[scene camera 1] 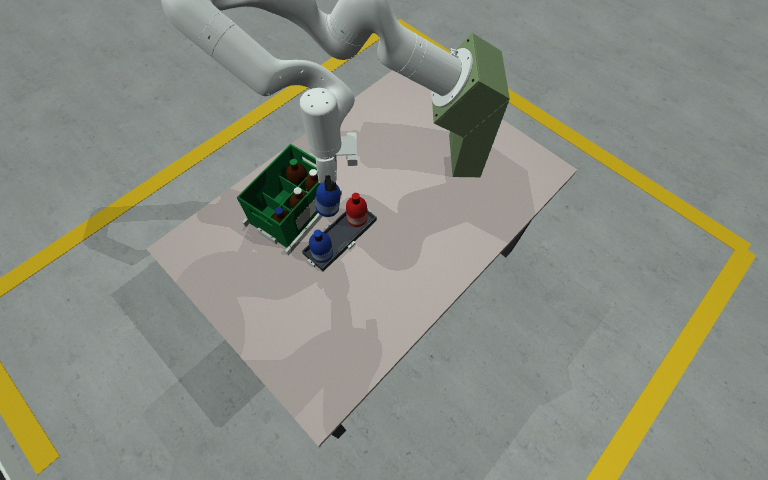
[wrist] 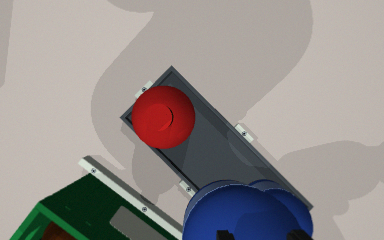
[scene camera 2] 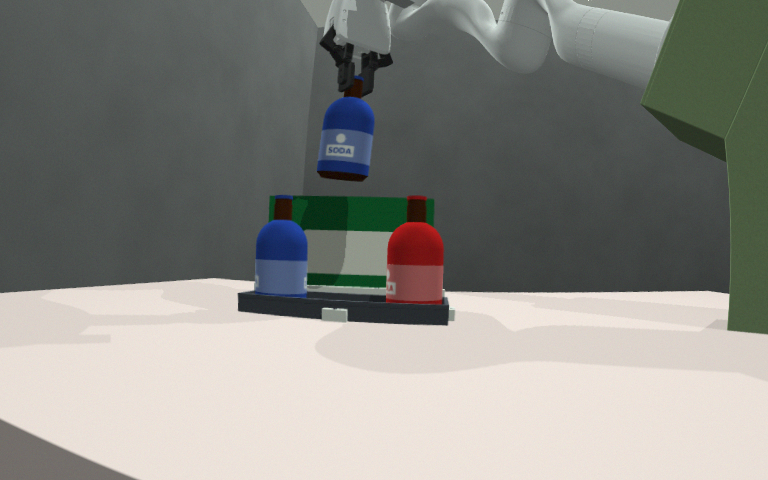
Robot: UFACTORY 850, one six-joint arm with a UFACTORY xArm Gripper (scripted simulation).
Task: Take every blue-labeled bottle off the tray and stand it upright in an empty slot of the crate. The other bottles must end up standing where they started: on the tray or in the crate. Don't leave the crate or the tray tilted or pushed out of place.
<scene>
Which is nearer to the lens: the blue-labeled bottle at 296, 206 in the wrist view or the red-labeled bottle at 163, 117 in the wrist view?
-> The red-labeled bottle.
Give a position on a dark tray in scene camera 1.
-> At 342, 234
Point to a blue-labeled bottle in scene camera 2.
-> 281, 248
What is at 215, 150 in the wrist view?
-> A dark tray.
</scene>
